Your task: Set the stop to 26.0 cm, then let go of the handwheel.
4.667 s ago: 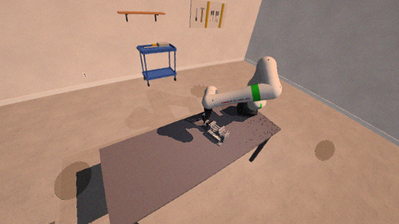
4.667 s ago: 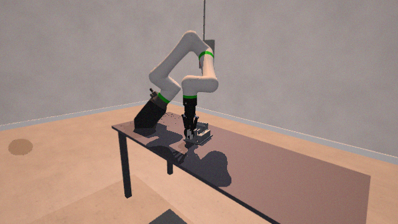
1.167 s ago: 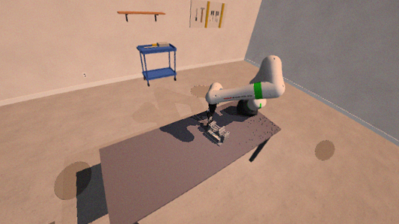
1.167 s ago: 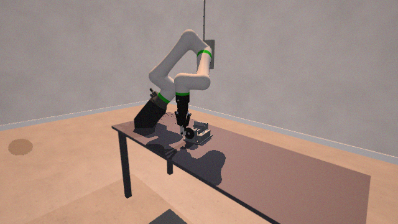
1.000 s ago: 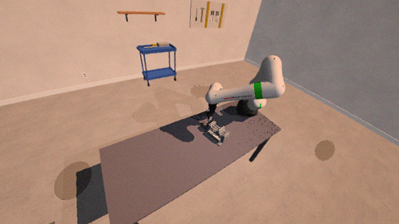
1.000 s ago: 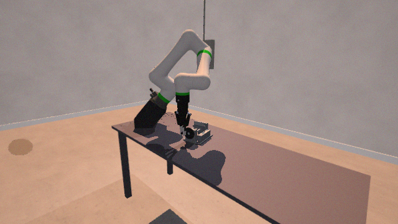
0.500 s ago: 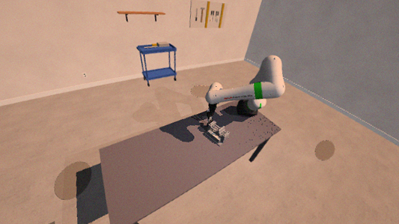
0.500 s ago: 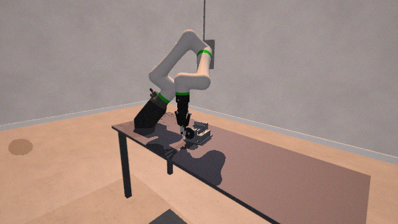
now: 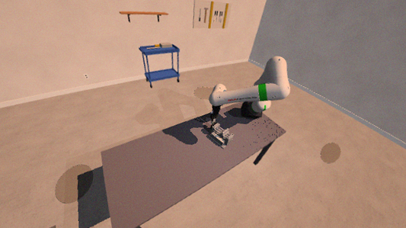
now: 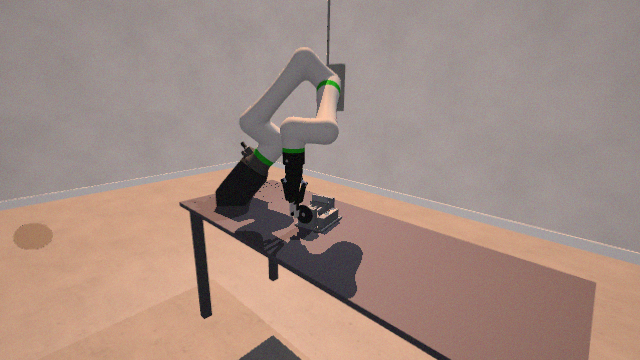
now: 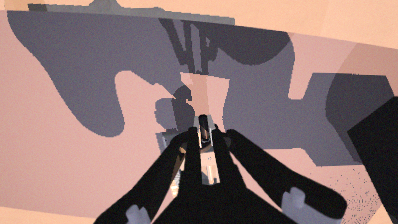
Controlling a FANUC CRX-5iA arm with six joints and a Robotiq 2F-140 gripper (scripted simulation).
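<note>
My hand is 20 mm to the right of the handwheel and 20 mm above it. Also, from my hand: grey stop fixture: 20 mm behind, 180 mm to the left, 10 mm below.
</note>
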